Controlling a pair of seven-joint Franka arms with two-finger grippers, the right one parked.
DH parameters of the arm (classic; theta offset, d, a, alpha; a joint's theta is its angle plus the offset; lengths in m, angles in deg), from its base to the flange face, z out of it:
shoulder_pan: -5.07 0.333 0 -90
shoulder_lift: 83.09 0 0 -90
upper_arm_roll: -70.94 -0.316 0.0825 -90
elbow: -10.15 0 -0.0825 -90
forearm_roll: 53.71 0.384 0 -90
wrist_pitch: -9.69 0 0.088 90
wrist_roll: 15.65 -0.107 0 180
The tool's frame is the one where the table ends.
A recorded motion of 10 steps. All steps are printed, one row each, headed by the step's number.
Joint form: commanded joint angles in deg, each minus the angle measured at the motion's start. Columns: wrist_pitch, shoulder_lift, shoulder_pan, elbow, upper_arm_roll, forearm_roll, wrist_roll.
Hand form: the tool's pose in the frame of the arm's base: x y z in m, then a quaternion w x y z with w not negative. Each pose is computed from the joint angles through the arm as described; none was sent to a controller.
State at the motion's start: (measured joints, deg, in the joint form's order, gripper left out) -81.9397 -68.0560 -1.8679 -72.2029 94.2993 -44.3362 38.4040
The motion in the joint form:
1: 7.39 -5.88 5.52 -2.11 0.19 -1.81 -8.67
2: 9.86 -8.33 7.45 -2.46 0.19 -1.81 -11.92
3: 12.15 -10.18 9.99 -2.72 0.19 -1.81 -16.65
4: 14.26 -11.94 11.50 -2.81 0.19 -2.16 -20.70
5: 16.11 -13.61 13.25 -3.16 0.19 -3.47 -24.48
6: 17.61 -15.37 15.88 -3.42 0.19 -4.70 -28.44
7: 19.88 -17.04 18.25 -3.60 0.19 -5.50 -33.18
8: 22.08 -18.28 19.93 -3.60 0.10 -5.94 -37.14
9: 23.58 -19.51 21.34 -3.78 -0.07 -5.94 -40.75
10: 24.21 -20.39 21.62 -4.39 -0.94 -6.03 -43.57
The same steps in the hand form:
1: 0.5456 -0.2171 0.5773 0.07115 -0.98053 -0.17821 0.04178
2: 0.5369 -0.1965 0.5947 0.07895 -0.98149 -0.16871 0.04460
3: 0.5318 -0.1711 0.6070 0.08503 -0.98334 -0.15170 0.05293
4: 0.5231 -0.1567 0.6196 0.08717 -0.98563 -0.13156 0.06027
5: 0.5145 -0.1430 0.6291 0.08123 -0.98750 -0.11424 0.07201
6: 0.5076 -0.1223 0.6402 0.07302 -0.98885 -0.10269 0.07935
7: 0.4982 -0.1035 0.6500 0.06898 -0.98994 -0.08271 0.09173
8: 0.4896 -0.0896 0.6575 0.06675 -0.99025 -0.06451 0.10391
9: 0.4819 -0.0771 0.6644 0.06673 -0.99043 -0.04836 0.11068
10: 0.4770 -0.0682 0.6662 0.06488 -0.99052 -0.03448 0.11609

